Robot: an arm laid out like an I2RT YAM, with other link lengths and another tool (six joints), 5 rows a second.
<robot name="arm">
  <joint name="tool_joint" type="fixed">
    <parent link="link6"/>
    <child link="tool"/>
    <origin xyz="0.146 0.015 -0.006" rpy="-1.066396 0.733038 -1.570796"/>
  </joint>
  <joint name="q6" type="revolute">
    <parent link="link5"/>
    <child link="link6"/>
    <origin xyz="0.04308 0 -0.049"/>
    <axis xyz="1 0 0"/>
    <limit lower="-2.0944" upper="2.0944"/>
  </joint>
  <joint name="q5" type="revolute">
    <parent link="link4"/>
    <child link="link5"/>
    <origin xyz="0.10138 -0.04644 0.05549"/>
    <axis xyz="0 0 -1"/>
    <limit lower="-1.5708" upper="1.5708"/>
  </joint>
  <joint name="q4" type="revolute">
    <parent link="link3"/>
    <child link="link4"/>
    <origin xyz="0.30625 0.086 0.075"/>
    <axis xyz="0 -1 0"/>
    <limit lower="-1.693" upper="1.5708"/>
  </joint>
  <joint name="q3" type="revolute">
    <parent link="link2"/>
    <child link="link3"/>
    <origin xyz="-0.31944 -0.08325 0"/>
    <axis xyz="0 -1 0"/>
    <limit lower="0" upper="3.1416"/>
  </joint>
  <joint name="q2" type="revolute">
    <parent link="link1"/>
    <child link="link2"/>
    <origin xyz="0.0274 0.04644 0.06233"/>
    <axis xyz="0 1 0"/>
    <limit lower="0" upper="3.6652"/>
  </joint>
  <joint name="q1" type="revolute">
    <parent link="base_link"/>
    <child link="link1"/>
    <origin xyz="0 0 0.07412"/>
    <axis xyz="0 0 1"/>
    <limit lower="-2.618" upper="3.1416"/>
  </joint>
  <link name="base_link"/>
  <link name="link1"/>
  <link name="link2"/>
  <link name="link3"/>
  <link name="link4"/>
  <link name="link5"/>
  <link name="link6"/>
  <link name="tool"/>
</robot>
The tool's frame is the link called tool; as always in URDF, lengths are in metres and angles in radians.
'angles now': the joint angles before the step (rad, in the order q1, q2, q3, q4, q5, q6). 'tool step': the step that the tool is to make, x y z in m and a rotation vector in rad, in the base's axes. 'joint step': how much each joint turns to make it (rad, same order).
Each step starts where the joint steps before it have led.
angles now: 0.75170 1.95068 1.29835 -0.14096 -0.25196 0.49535
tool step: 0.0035 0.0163 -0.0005 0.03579 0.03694 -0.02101
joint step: 0.01105 0.03955 0.04095 0.01196 -0.01374 0.06102
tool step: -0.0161 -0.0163 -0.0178 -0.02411 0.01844 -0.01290
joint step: 0.00312 -0.03583 -0.09206 0.02840 0.01454 0.00845
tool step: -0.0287 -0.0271 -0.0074 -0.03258 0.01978 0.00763
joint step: 0.00147 -0.08901 -0.12049 -0.00821 0.00301 -0.01148
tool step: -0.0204 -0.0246 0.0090 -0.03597 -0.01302 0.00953
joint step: 0.00004 -0.10021 -0.07565 -0.04744 0.02025 -0.03087
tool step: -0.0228 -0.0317 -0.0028 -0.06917 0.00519 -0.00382
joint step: -0.00010 -0.09377 -0.07543 -0.07557 0.03846 -0.02641
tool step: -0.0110 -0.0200 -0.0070 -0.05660 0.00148 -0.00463
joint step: -0.00095 -0.04117 -0.03747 -0.04754 0.03445 -0.02043
